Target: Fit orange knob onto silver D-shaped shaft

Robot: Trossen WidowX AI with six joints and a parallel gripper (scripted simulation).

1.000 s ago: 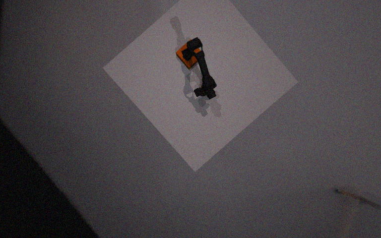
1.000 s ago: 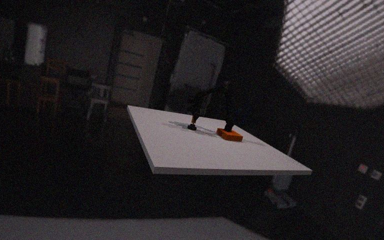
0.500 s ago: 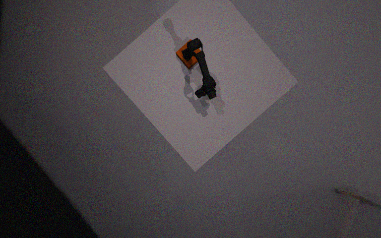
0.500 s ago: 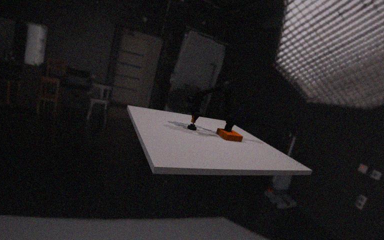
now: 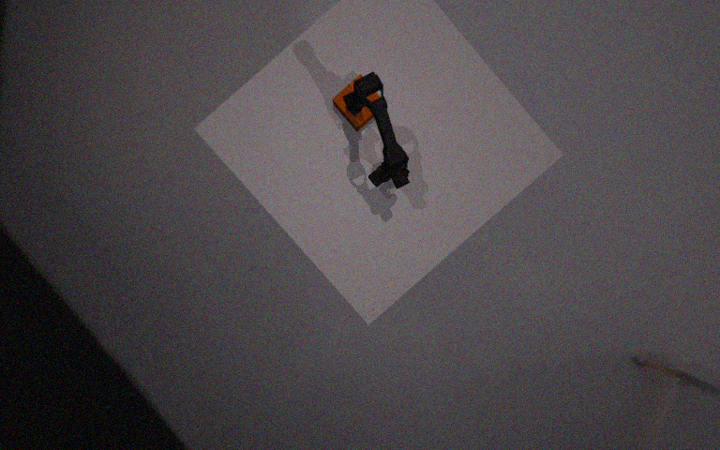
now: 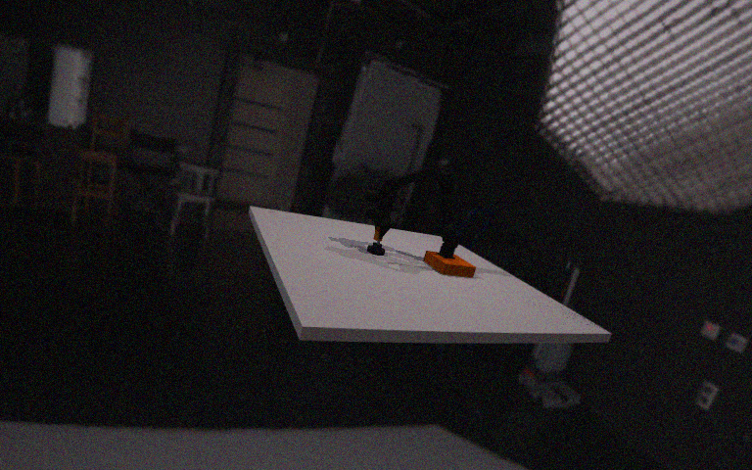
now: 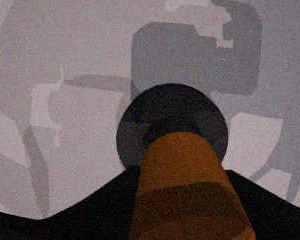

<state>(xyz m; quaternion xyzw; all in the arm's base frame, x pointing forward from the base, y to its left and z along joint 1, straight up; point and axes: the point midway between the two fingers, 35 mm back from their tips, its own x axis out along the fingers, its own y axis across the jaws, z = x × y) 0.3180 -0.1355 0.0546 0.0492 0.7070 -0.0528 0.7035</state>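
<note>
My gripper tip is 10 mm past the pedestal with D-shaped shaft and 40 mm above it. The rest, counted from my gripper tip: orange knob: 30 mm above.
</note>
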